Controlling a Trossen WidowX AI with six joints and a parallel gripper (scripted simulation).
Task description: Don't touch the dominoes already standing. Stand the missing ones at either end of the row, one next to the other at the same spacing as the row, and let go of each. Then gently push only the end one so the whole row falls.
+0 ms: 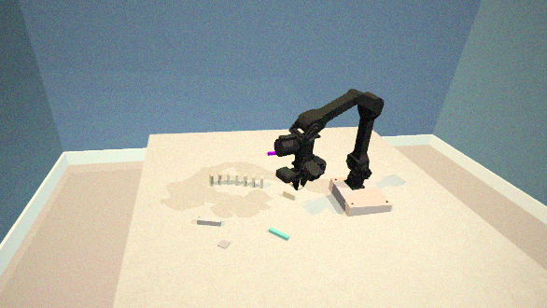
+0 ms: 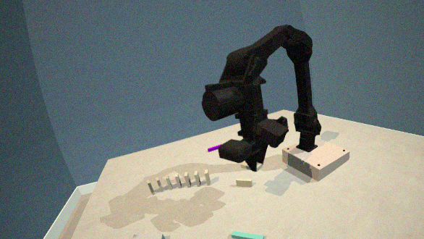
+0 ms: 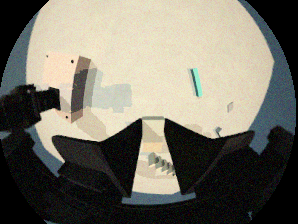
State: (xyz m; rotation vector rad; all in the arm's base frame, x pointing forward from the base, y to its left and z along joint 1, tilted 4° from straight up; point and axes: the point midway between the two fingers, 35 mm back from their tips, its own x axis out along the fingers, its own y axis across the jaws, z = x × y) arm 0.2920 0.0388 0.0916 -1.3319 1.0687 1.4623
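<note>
The teal bar lies 11 cm below my gripper tip, 10 cm ahead of it and 8 cm to the left of it. The rest, counted from my gripper tip: purple bar (44 cm to the right, 11 cm below, 10 cm behind); then grey block (31 cm ahead, 11 cm below, 5 cm to the right).
</note>
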